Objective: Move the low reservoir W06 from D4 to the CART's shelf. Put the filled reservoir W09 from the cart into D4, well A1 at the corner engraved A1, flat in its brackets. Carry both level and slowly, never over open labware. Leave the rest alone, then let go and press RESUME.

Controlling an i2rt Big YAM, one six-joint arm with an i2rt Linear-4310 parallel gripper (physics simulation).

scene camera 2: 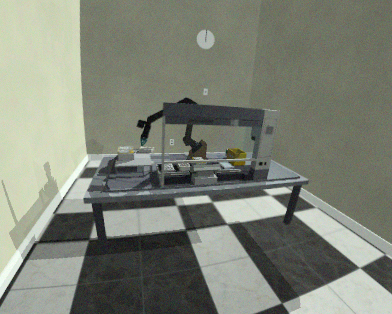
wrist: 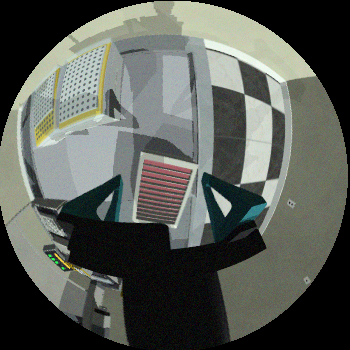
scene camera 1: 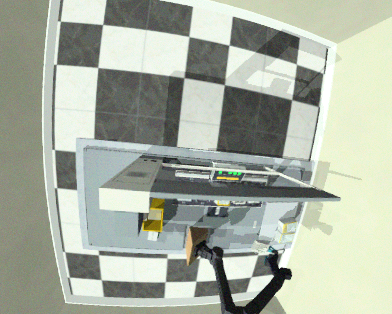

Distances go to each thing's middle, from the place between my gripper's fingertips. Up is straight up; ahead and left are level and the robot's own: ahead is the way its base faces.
I see my gripper 4 cm to the right of the white reservoir with red-filled troughs (wrist: pixel 163 181) and 5 cm above it. The rest, counted from my hand: instrument tower (scene camera 1: pixel 120 196): 48 cm ahead, 98 cm to the left, 15 cm above; cart shelf (scene camera 1: pixel 274 211): 17 cm ahead, 5 cm to the right, 7 cm below.
